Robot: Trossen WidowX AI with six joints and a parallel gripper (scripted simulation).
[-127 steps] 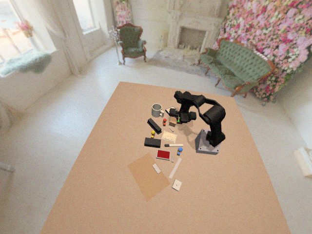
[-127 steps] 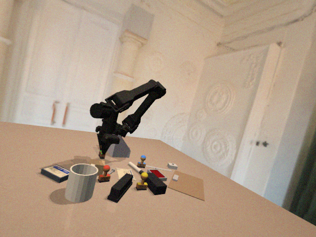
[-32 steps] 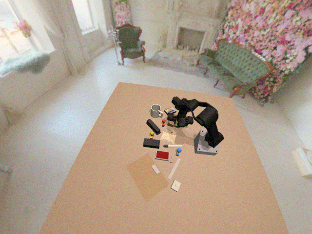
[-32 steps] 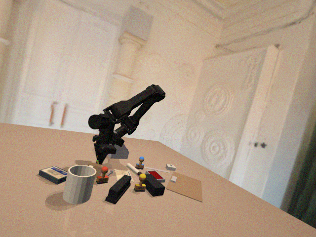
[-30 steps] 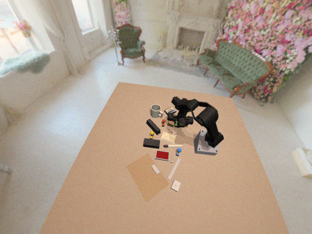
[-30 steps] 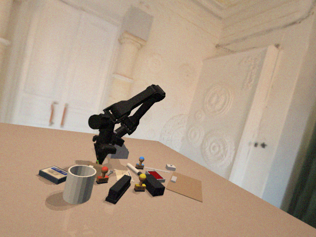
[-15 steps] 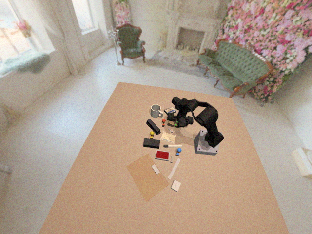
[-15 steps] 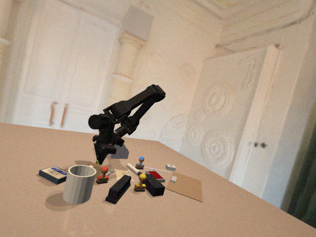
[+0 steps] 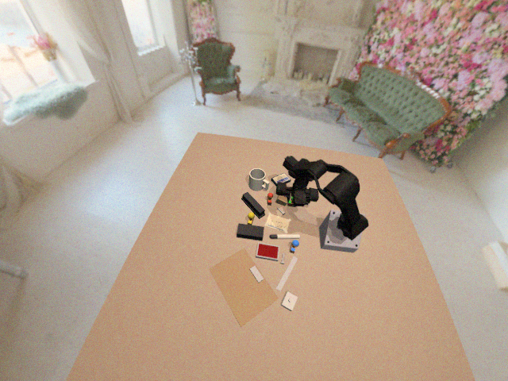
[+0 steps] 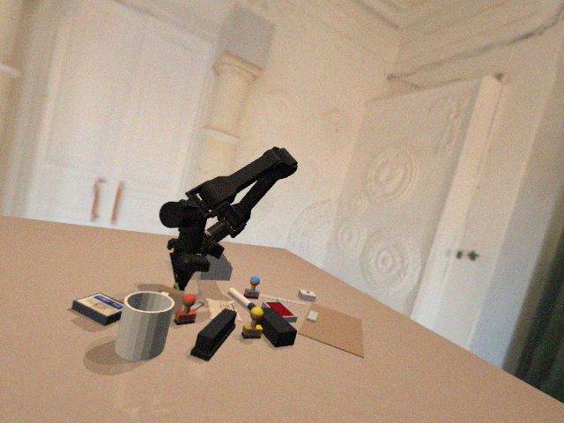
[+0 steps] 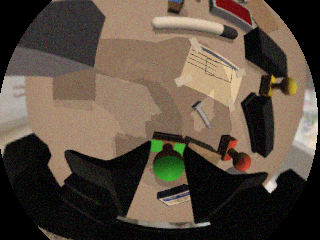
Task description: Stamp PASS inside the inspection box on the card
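My gripper tip is right at the green-knobbed stamp. From my gripper tip the other things lie so: cream card 5 cm ahead, 11 cm to the left, 4 cm below; red-knobbed stamp 11 cm ahead, 1 cm below; wooden block 5 cm ahead, 3 cm to the right, 1 cm below.
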